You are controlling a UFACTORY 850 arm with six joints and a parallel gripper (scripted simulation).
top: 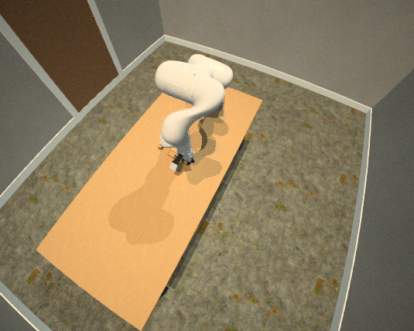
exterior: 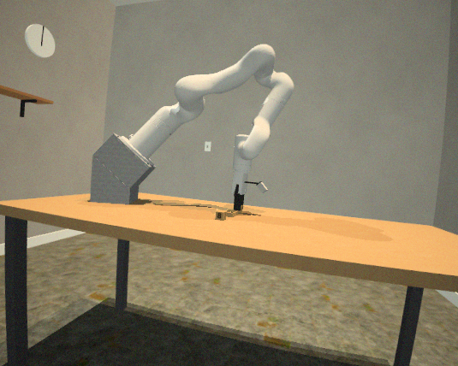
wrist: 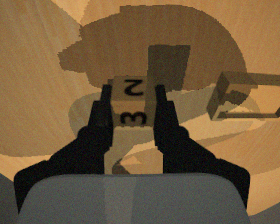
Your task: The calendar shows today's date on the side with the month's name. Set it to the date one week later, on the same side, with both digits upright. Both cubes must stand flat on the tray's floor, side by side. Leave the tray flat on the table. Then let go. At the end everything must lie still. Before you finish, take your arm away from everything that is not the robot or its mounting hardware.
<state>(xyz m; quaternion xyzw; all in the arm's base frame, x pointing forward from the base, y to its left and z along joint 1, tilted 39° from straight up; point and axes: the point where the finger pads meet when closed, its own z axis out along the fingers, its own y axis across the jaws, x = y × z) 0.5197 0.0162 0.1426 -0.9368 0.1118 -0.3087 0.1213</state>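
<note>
Right now the wooden calendar tray is 20 mm behind my hand, 110 mm to the right of it and 20 mm below it.
</note>
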